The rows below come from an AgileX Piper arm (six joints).
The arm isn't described. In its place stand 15 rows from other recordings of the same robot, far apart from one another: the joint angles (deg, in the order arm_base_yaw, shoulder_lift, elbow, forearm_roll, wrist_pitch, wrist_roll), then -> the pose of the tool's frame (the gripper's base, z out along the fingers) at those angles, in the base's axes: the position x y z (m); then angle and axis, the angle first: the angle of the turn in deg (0 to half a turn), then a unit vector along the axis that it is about.
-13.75 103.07 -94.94 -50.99 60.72 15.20 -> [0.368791, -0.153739, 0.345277, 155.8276, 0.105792, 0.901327, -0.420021]
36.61 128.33 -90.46 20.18 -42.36 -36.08 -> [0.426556, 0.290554, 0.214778, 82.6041, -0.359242, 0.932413, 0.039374]
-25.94 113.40 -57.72 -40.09 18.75 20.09 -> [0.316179, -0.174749, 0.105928, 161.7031, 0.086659, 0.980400, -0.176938]
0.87 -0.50 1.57 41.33 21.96 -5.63 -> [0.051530, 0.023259, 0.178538, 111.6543, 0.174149, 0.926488, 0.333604]
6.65 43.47 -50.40 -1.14 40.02 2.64 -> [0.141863, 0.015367, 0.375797, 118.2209, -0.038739, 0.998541, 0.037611]
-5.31 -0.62 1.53 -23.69 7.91 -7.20 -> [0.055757, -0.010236, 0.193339, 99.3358, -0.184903, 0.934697, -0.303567]
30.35 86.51 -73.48 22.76 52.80 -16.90 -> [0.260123, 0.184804, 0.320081, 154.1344, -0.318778, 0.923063, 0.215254]
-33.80 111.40 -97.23 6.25 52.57 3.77 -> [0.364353, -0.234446, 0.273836, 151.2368, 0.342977, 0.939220, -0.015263]
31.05 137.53 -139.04 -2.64 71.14 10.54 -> [0.447540, 0.264811, 0.253315, 155.3644, -0.180227, 0.981922, 0.057850]
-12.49 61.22 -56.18 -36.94 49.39 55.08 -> [0.193944, -0.085485, 0.355642, 131.0565, 0.443064, 0.879655, -0.172918]
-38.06 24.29 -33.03 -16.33 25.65 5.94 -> [0.060494, -0.061432, 0.338021, 111.3805, 0.280516, 0.890506, -0.358203]
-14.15 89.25 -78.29 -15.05 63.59 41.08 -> [0.303831, -0.098424, 0.319210, 156.8789, 0.428586, 0.899678, -0.083023]
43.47 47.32 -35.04 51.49 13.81 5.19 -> [0.114877, 0.132321, 0.322183, 141.3676, 0.031419, 0.843999, 0.535424]
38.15 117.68 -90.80 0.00 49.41 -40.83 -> [0.342431, 0.268983, 0.195891, 161.2988, -0.635939, 0.771730, -0.003852]
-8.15 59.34 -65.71 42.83 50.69 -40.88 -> [0.202197, 0.019398, 0.417326, 118.7368, -0.177212, 0.967097, 0.182533]
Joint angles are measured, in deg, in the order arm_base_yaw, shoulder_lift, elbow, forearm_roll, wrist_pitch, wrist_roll. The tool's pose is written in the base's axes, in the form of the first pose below.
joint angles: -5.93, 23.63, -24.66, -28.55, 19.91, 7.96
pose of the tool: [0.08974, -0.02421, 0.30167, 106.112, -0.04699, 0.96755, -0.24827]
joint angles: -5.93, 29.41, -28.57, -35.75, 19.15, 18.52
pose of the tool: [0.10656, -0.02860, 0.31748, 105.681, -0.00630, 0.97073, -0.24007]
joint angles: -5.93, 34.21, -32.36, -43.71, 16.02, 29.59
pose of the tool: [0.12320, -0.03024, 0.33610, 102.124, 0.02046, 0.97315, -0.22925]
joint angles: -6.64, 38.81, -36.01, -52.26, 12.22, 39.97
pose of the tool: [0.14047, -0.03169, 0.35329, 98.536, 0.03204, 0.97460, -0.22165]
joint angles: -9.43, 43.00, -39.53, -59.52, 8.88, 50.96
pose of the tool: [0.15580, -0.03815, 0.36777, 95.681, 0.07189, 0.97572, -0.20690]
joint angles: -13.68, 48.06, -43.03, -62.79, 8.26, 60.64
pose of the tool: [0.17292, -0.05406, 0.37468, 96.014, 0.15910, 0.96945, -0.18669]
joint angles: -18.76, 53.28, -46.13, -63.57, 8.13, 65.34
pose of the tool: [0.18880, -0.07630, 0.37589, 98.142, 0.23197, 0.95385, -0.19070]
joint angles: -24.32, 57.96, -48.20, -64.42, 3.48, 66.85
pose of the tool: [0.20293, -0.09718, 0.37404, 98.738, 0.25068, 0.94864, -0.19298]
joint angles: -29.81, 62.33, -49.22, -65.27, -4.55, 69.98
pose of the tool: [0.21552, -0.11592, 0.36760, 97.810, 0.26293, 0.95193, -0.15714]
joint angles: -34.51, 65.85, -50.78, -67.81, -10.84, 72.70
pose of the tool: [0.22286, -0.13399, 0.36500, 97.133, 0.26223, 0.95466, -0.14089]
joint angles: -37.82, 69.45, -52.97, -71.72, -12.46, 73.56
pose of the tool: [0.22901, -0.15417, 0.36095, 99.213, 0.25271, 0.95317, -0.16616]
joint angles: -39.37, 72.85, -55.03, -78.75, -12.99, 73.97
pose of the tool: [0.23718, -0.16867, 0.35422, 102.949, 0.20544, 0.95733, -0.20327]
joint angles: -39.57, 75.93, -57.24, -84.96, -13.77, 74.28
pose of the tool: [0.24805, -0.17699, 0.34924, 105.880, 0.15248, 0.96254, -0.22419]
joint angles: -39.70, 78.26, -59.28, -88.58, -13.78, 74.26
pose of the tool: [0.25610, -0.18446, 0.34726, 107.736, 0.12306, 0.96273, -0.24083]
